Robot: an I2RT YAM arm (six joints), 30 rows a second.
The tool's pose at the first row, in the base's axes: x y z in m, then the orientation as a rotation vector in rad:
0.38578, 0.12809, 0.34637, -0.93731, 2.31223, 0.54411
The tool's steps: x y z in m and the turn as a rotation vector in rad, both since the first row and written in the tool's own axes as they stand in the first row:
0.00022, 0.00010, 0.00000, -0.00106, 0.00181, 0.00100
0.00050, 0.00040, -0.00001, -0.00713, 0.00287, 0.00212
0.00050, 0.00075, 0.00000, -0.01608, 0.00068, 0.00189
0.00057, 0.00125, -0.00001, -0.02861, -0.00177, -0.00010
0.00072, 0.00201, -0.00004, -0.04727, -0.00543, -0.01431
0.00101, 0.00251, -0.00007, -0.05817, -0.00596, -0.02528
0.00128, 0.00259, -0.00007, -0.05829, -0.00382, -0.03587
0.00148, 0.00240, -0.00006, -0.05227, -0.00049, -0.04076
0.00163, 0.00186, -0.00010, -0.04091, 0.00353, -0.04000
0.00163, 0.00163, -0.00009, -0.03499, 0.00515, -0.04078
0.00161, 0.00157, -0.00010, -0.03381, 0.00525, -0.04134
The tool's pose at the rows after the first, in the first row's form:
0.38558, 0.12805, 0.34624, -0.93756, 2.31435, 0.54517
0.38519, 0.12811, 0.34611, -0.93967, 2.31553, 0.55258
0.38494, 0.12835, 0.34616, -0.94307, 2.31279, 0.56403
0.38453, 0.12864, 0.34620, -0.94995, 2.30844, 0.57916
0.38388, 0.12906, 0.34624, -0.97259, 2.29513, 0.59697
0.38334, 0.12924, 0.34615, -0.98950, 2.28706, 0.60568
0.38312, 0.12916, 0.34598, -1.00228, 2.28257, 0.60063
0.38315, 0.12894, 0.34582, -1.00649, 2.28315, 0.59018
0.38344, 0.12848, 0.34567, -1.00233, 2.28824, 0.57544
0.38361, 0.12833, 0.34563, -1.00121, 2.28972, 0.56742
0.38366, 0.12830, 0.34564, -1.00132, 2.28957, 0.56572

